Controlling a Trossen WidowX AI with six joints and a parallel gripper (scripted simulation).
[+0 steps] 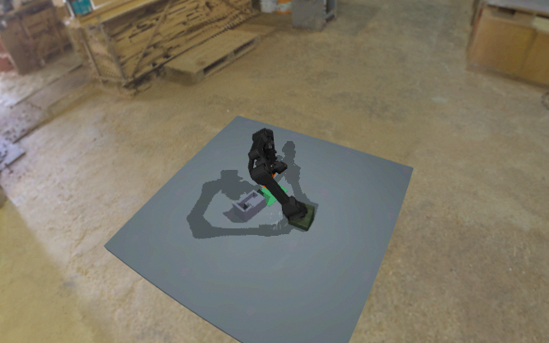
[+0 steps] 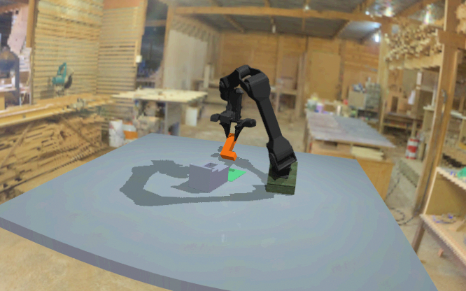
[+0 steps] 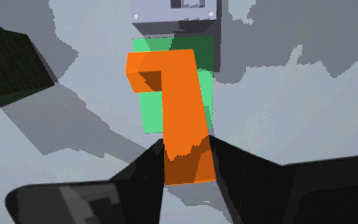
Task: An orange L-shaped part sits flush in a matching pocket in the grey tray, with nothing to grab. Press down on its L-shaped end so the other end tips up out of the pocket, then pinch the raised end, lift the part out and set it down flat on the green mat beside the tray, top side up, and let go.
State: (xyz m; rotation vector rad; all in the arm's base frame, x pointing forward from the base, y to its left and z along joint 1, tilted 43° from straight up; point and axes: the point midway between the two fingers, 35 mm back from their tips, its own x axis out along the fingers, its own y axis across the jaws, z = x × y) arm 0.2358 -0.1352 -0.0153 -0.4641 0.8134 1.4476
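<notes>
Right now the green mat is 20 mm to the left of my gripper tip and 160 mm below it. From my gripper tip the other things lie so: orange l-shaped part 10 mm behind, 30 mm to the left, 30 mm below.
</notes>
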